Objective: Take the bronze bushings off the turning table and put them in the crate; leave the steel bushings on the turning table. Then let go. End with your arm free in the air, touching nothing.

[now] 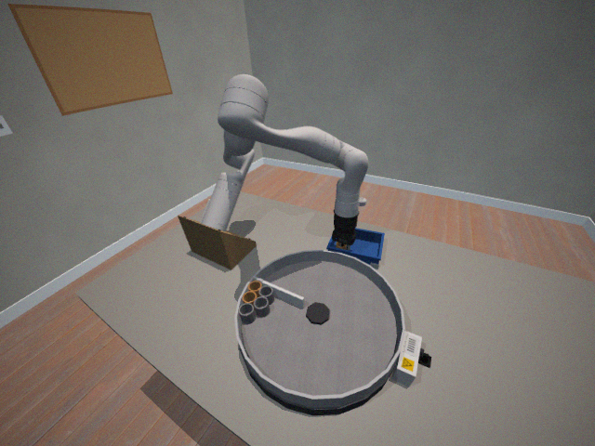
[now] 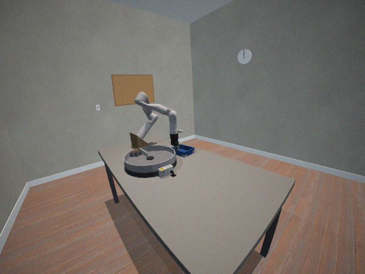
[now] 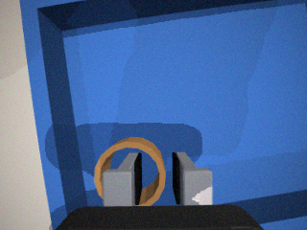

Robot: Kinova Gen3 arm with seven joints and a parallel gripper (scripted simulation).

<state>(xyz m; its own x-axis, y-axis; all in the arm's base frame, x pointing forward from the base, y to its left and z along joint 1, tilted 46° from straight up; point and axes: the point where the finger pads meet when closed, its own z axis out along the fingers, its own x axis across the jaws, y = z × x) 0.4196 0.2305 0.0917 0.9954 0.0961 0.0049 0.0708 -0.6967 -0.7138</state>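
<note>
Right now the blue crate is 4 cm to the left of my hand, 3 cm ahead of it and 2 cm below it. The rest, counted from my hand: round grey turning table (30 cm to the right, 6 cm ahead, 1 cm above).
</note>
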